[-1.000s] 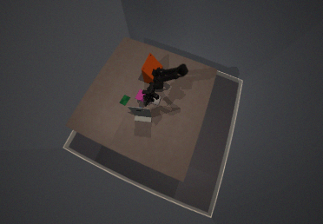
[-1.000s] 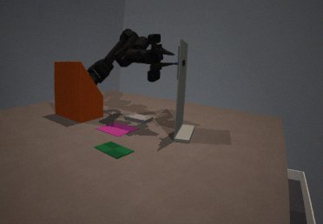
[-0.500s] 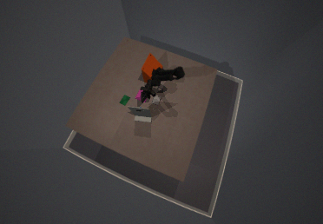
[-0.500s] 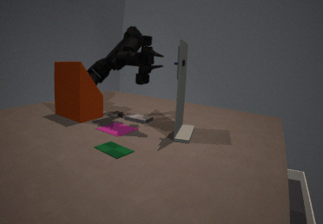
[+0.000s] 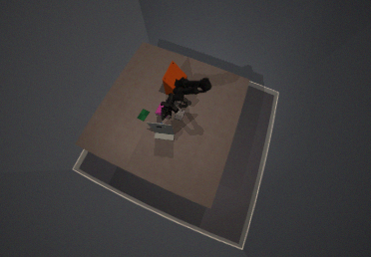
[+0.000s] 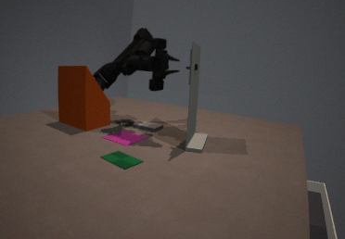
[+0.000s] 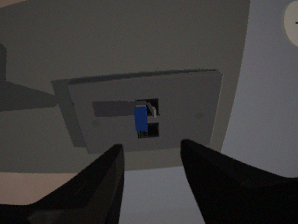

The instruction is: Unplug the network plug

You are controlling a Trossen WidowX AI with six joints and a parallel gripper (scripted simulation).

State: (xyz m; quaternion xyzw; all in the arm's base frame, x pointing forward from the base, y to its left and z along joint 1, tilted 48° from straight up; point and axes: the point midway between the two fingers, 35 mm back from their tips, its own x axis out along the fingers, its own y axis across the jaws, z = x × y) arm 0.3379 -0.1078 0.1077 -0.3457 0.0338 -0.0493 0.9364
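My gripper tip is 40 mm short of the blue plug and 10 mm to the right of it. From my gripper tip the other things lie so: green square: 60 mm behind, 240 mm to the right, 260 mm below; grey upright panel: 60 mm ahead, 100 mm below; flat grey slab: 160 mm behind, 90 mm to the left, 250 mm below.
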